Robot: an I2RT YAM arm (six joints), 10 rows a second.
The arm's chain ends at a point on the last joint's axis. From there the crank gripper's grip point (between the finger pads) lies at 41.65 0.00 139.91 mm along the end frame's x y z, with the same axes.
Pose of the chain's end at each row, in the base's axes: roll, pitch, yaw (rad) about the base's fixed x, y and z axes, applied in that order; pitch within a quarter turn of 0, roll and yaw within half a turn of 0; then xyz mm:
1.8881 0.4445 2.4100 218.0 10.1 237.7
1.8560 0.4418 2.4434 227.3 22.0 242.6
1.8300 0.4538 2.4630 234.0 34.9 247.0
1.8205 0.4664 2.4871 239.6 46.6 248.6
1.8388 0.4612 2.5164 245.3 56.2 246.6
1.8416 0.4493 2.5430 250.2 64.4 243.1
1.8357 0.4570 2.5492 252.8 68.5 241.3
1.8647 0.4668 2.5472 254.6 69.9 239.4
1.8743 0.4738 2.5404 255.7 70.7 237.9
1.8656 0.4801 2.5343 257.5 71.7 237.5
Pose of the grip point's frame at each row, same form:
1.8881 0.4445 2.4100 292.8 121.6 180.4
1.8560 0.4418 2.4434 297.7 138.2 189.2
1.8300 0.4538 2.4630 302.0 153.8 196.5
1.8205 0.4664 2.4871 304.9 167.3 199.0
1.8388 0.4612 2.5164 307.4 177.8 194.9
1.8416 0.4493 2.5430 308.6 187.8 191.3
1.8357 0.4570 2.5492 310.6 192.4 190.0
1.8647 0.4668 2.5472 313.9 191.5 184.5
1.8743 0.4738 2.5404 316.4 191.0 181.7
1.8656 0.4801 2.5343 319.0 192.0 182.2

